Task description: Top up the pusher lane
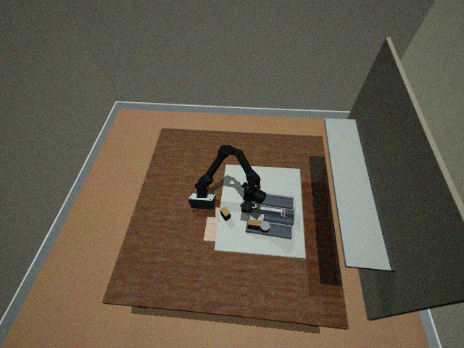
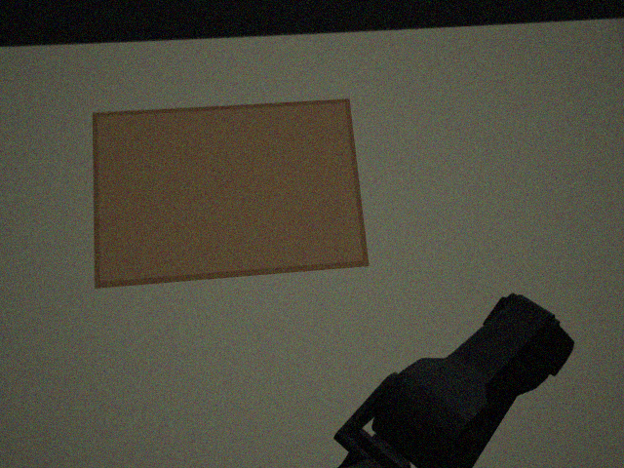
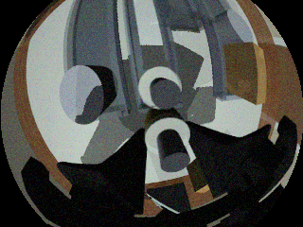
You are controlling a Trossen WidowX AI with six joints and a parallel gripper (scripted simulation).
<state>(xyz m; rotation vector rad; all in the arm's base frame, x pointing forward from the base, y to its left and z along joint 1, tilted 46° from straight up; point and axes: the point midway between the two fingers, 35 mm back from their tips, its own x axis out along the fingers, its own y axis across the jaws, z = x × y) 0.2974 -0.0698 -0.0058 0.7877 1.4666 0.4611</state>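
My gripper tip is now 140 mm to the left of the orange box, 30 mm short of it and 10 mm above it.
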